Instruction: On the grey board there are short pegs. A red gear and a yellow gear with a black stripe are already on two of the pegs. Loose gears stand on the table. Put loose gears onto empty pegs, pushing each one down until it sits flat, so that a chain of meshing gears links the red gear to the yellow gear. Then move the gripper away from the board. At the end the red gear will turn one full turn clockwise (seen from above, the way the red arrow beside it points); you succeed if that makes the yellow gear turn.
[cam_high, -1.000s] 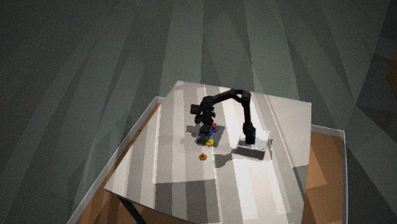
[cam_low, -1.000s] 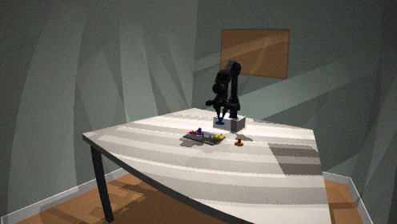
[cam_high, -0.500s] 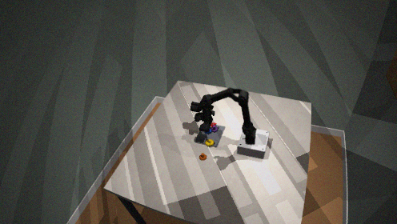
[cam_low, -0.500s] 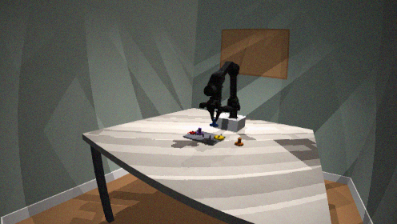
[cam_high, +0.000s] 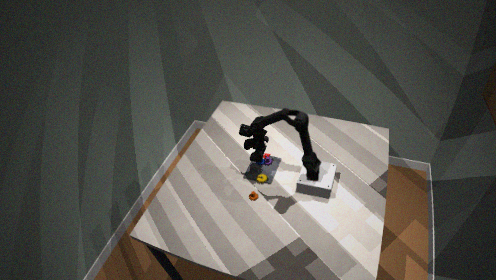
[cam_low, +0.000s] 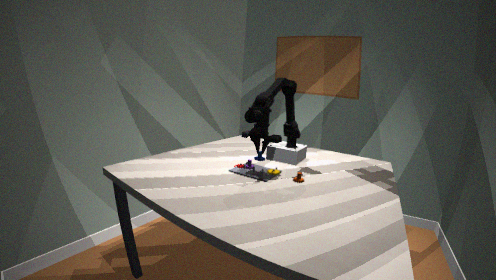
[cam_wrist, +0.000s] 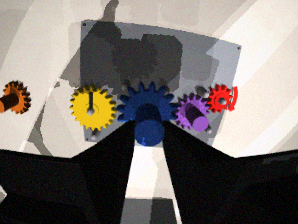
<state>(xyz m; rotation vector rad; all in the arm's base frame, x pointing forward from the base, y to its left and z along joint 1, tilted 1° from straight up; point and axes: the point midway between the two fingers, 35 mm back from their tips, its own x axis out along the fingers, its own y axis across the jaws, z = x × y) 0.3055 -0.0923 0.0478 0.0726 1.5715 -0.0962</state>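
Now: the purple gear 30 mm behind my gripper tip, 60 mm to the right of it and 70 mm below it. From my gripper tip the other things lie so: orange gear 10 mm ahead, 200 mm to the left, 80 mm below; blue gear 10 mm below; red gear 10 mm behind, 100 mm to the right, 80 mm below.
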